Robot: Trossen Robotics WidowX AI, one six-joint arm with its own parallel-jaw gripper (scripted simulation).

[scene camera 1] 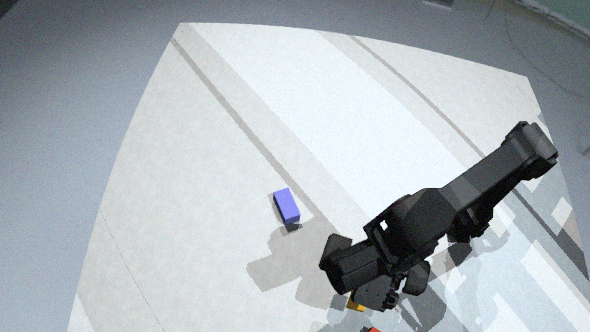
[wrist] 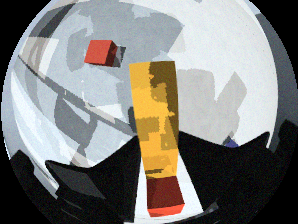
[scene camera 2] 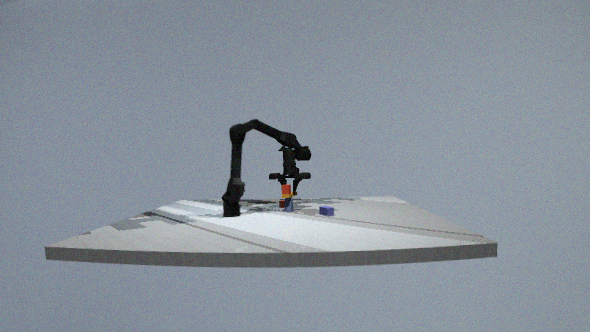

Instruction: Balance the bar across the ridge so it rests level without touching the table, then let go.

Path:
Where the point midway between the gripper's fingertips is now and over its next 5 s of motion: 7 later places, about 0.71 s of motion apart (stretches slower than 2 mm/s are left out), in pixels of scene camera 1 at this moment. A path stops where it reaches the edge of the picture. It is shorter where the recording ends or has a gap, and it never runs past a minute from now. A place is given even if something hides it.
The gripper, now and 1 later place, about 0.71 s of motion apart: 364, 278; 378, 264

